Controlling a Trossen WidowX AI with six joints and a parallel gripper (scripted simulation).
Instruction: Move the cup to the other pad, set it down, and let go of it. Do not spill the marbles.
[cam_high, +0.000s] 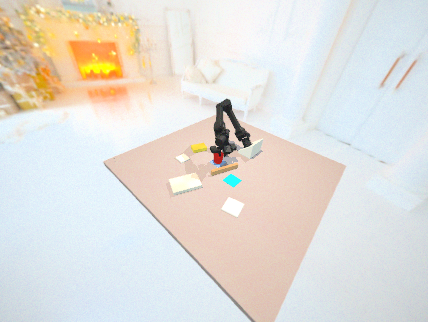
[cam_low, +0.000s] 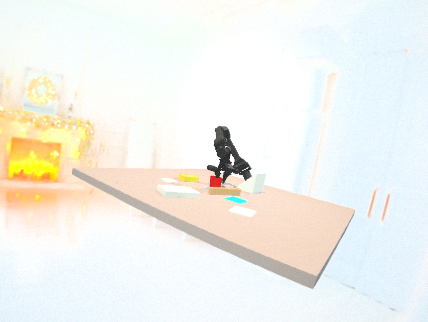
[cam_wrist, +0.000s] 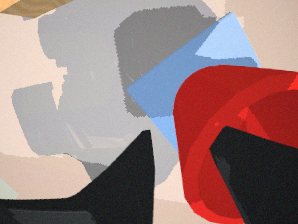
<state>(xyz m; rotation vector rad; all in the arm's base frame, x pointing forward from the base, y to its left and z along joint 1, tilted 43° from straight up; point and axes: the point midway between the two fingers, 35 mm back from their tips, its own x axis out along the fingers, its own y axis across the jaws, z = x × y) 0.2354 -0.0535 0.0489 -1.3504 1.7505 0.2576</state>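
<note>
The light blue pad is 5 cm below my gripper tip, 3 cm ahead of it and 1 cm to the right of it. Also, from my gripper tip: cyan pad: 18 cm to the left, 11 cm ahead, 5 cm below; wooden bar: 8 cm to the left, 7 cm ahead, 3 cm below; red cup: 3 cm ahead, 2 cm to the right.
</note>
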